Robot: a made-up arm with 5 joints.
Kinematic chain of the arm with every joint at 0, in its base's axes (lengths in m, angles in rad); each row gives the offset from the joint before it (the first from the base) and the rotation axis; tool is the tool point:
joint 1: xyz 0 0 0.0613 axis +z
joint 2: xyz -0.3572 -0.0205 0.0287 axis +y
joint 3: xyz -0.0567 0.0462 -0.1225 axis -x
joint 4: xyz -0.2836 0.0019 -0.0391 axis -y
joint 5: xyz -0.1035 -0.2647 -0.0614 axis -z
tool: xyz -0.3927 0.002 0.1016
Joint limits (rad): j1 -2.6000..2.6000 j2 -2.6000..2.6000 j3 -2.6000..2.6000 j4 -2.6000..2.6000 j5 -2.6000..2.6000
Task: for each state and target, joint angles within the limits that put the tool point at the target. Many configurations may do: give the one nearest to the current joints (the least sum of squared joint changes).
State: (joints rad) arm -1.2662 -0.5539 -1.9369 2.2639 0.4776
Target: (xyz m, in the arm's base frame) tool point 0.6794 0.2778 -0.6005
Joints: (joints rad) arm -2.0049 -0.5059 -1.5005 1.3348 -0.2545
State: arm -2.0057 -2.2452 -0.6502 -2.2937 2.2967
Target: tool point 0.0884 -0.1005 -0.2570
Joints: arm -2.0117 -1.8913 -0.5243 -2.4674 2.3855
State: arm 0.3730 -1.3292 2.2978 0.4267 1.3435
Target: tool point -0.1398 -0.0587 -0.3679
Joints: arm 0.0708 -1.5332 2.0290 0.1869 1.5655
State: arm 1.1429 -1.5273 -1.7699 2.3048 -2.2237
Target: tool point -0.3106 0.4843 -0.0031
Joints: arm 1.1947 -1.9691 -2.1860 2.3092 -1.7835
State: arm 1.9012 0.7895 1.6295 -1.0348 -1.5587
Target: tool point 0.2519 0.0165 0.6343
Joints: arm 2.1849 0.9974 1.1473 -1.0277 -1.6966
